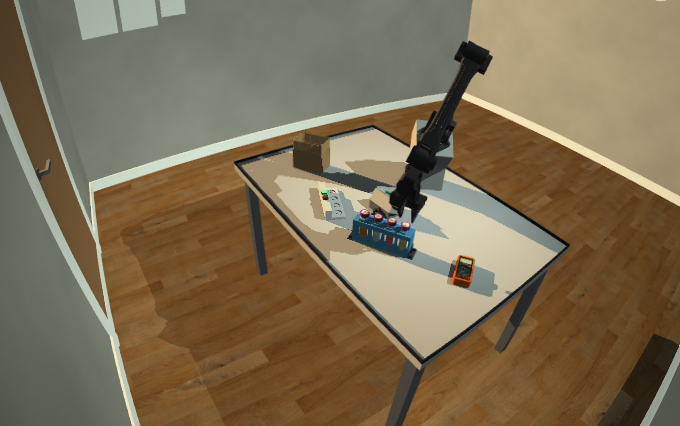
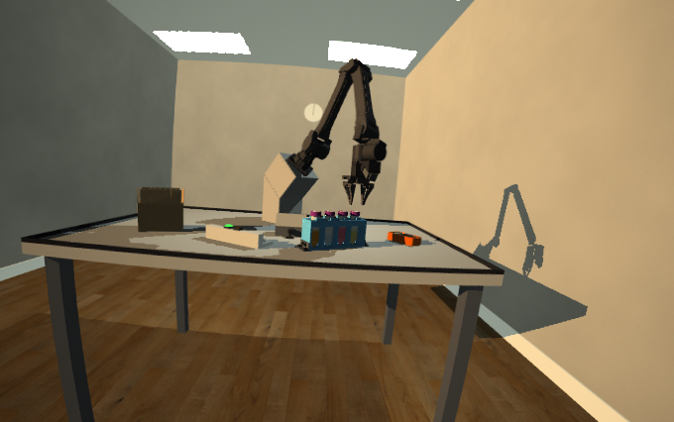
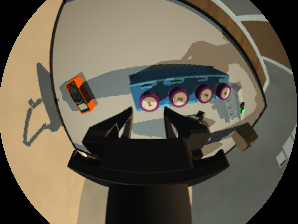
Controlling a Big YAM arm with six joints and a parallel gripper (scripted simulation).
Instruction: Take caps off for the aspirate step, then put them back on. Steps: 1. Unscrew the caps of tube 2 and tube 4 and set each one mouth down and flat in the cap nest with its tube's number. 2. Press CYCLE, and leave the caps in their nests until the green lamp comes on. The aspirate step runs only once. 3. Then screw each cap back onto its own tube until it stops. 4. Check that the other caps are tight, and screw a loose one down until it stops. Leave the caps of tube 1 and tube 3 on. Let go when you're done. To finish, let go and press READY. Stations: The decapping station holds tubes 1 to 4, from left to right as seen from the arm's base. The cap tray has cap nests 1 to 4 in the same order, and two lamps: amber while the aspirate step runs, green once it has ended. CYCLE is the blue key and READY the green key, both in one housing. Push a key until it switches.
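The green ready key is 7 cm behind my hand, 29 cm to the right of it and 9 cm below it. From my hand the other things lie so: blue cycle key (8 cm behind, 24 cm to the right, 9 cm below); orange multimeter (16 cm behind, 18 cm to the left, 14 cm below); beige key housing (6 cm behind, 26 cm to the right, 10 cm below).
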